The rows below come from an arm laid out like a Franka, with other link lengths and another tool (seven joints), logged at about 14 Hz.
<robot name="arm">
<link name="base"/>
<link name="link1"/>
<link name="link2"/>
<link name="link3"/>
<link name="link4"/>
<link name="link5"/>
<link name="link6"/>
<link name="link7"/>
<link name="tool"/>
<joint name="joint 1" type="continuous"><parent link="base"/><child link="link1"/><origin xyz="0.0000 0.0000 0.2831"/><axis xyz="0 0 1"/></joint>
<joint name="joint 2" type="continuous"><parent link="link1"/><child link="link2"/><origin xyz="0.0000 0.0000 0.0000"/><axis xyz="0 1 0"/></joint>
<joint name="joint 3" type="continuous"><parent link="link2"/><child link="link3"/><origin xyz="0.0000 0.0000 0.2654"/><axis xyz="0 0 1"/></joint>
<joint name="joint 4" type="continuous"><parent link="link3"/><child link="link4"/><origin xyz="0.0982 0.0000 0.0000"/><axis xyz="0 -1 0"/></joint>
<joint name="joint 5" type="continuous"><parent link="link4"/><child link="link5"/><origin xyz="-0.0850 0.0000 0.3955"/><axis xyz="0 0 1"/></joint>
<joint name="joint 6" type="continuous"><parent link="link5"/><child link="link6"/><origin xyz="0.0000 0.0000 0.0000"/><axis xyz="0 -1 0"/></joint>
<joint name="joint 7" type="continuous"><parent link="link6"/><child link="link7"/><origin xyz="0.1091 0.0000 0.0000"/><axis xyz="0 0 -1"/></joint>
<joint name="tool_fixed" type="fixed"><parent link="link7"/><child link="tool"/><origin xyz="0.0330 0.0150 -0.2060" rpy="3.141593 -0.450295 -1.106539"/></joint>
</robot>
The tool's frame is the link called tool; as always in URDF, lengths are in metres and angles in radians. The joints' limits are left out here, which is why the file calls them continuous.
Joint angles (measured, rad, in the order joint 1, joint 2, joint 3, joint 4, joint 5, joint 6, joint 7), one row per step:
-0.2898 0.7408 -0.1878 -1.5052 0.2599 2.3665 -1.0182
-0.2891 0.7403 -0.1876 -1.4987 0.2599 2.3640 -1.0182
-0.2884 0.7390 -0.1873 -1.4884 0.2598 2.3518 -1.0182
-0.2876 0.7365 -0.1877 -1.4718 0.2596 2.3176 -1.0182
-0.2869 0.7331 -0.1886 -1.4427 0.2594 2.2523 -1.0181
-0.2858 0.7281 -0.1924 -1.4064 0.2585 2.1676 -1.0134
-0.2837 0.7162 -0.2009 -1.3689 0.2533 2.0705 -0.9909
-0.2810 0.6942 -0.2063 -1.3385 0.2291 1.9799 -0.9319
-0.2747 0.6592 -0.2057 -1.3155 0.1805 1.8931 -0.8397
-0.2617 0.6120 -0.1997 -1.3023 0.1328 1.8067 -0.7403
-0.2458 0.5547 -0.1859 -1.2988 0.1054 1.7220 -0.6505
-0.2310 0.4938 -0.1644 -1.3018 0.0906 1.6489 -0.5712
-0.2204 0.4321 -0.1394 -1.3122 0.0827 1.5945 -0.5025
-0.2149 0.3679 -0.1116 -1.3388 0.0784 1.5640 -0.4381
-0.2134 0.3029 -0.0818 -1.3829 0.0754 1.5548 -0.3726
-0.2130 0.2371 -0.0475 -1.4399 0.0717 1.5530 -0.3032
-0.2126 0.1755 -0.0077 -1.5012 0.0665 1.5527 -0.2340
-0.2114 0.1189 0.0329 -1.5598 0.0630 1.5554 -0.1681
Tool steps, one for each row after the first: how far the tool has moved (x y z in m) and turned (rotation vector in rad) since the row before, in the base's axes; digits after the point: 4 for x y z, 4 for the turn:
0.0023 0.0003 0.0033 -0.0013 -0.0043 0.0019
0.0023 0.0011 0.0045 0.0022 -0.0004 0.0033
0.0011 0.0026 0.0056 0.0108 0.0112 0.0056
0.0003 0.0048 0.0087 0.0218 0.0253 0.0094
-0.0013 0.0048 0.0116 0.0265 0.0348 0.0064
-0.0034 0.0030 0.0166 0.0247 0.0419 -0.0103
-0.0038 0.0019 0.0209 0.0075 0.0448 -0.0377
-0.0040 0.0033 0.0261 -0.0163 0.0489 -0.0574
-0.0042 0.0101 0.0302 -0.0196 0.0445 -0.0605
-0.0041 0.0194 0.0332 -0.0036 0.0319 -0.0527
-0.0039 0.0245 0.0335 0.0042 0.0184 -0.0413
-0.0045 0.0238 0.0320 0.0049 0.0052 -0.0333
-0.0054 0.0217 0.0275 0.0037 -0.0049 -0.0323
-0.0062 0.0198 0.0208 0.0015 -0.0084 -0.0358
-0.0079 0.0218 0.0148 0.0001 -0.0025 -0.0358
-0.0090 0.0252 0.0091 -0.0027 0.0054 -0.0290
-0.0089 0.0262 0.0068 -0.0055 0.0048 -0.0236

